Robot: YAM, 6 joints.
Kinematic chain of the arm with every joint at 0, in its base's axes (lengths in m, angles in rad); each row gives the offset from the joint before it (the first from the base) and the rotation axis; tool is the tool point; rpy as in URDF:
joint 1: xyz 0 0 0.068 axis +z
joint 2: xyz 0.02 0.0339 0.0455 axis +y
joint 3: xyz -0.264 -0.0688 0 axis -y
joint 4: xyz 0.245 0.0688 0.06 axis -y
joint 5: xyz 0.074 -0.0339 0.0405 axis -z
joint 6: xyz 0.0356 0 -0.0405 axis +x
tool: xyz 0 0 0 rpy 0 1.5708 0
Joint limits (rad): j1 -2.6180..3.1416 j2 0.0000..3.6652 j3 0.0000..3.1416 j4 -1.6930..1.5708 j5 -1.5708..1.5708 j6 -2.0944..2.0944
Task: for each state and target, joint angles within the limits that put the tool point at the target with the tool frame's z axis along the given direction. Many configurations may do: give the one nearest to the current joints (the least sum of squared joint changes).
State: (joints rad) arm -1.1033 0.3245 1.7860 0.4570 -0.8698 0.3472
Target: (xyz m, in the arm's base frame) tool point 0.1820 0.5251 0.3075 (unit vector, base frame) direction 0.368 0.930 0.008
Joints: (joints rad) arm -1.9015 0.1849 2.4759 0.8426 -0.0461 0.3472
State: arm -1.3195 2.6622 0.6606 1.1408 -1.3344 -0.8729
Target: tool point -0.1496 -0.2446 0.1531 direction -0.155 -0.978 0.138
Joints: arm -2.1726 1.8159 0.4009 1.5681 -0.4401 -0.8729
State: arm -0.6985 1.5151 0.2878 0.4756 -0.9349 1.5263
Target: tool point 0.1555 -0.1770 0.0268 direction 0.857 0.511 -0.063
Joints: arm -1.0013 2.0892 0.4682 0.5174 -1.5002 1.5263
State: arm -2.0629 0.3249 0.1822 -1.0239 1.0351 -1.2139
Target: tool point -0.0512 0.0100 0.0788 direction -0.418 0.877 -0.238
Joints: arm -2.6130 1.1160 0.0023 -0.7864 1.3166 -1.2139
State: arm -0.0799 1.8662 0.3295 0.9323 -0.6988 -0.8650
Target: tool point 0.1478 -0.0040 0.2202 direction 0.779 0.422 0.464
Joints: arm -0.1571 0.9839 0.0021 1.5650 -0.5688 -0.8650
